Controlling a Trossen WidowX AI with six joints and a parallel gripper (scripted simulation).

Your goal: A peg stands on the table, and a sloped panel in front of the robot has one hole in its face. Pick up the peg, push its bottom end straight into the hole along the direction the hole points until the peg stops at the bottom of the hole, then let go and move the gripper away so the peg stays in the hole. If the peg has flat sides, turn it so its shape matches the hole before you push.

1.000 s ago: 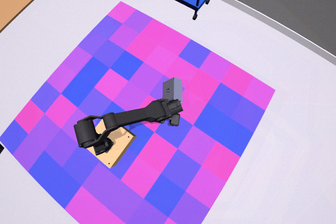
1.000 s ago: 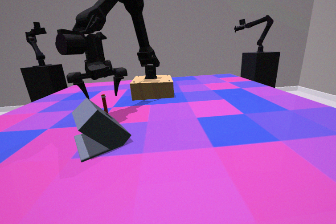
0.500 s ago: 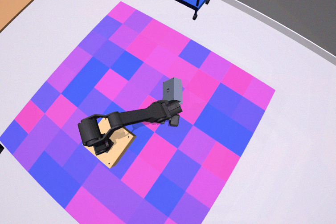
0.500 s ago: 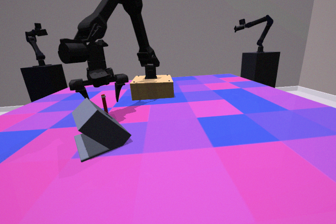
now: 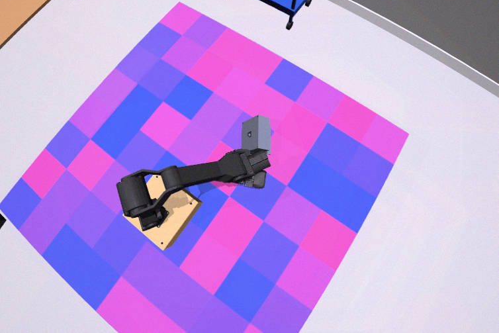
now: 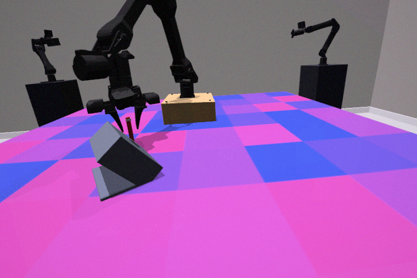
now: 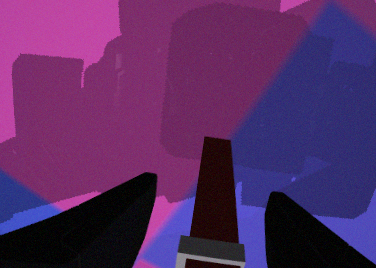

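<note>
Right now my gripper tip is 17 cm short of the sloped panel, 4 cm to the right of it and 1 cm below it. Round my gripper tip: red peg (2 cm above).
</note>
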